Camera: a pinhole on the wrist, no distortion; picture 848 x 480 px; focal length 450.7 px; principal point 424.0 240.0 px. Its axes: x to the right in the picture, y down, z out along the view. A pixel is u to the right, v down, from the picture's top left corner.
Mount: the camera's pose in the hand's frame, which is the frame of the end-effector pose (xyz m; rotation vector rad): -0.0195 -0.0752 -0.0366 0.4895 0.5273 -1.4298
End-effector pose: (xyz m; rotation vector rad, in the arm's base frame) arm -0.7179 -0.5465 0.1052 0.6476 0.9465 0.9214
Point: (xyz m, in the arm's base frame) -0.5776 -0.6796 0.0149
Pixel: 442.3 154.4
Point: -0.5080 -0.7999 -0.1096
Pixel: 640.0 108.4
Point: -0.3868 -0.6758 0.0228
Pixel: 364.2 260.0
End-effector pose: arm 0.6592 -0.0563 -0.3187 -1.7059 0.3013 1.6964
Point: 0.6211 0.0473 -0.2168
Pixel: 97.5 44.4
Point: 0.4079 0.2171 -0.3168
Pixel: 31.5 353.0
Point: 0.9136 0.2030 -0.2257
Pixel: outside the picture
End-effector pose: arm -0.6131 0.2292 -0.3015 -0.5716 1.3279 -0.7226
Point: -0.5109 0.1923 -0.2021
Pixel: 108.2 206.5
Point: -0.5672 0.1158 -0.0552
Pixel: 551.8 92.1
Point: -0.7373 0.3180 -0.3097
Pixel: behind the camera
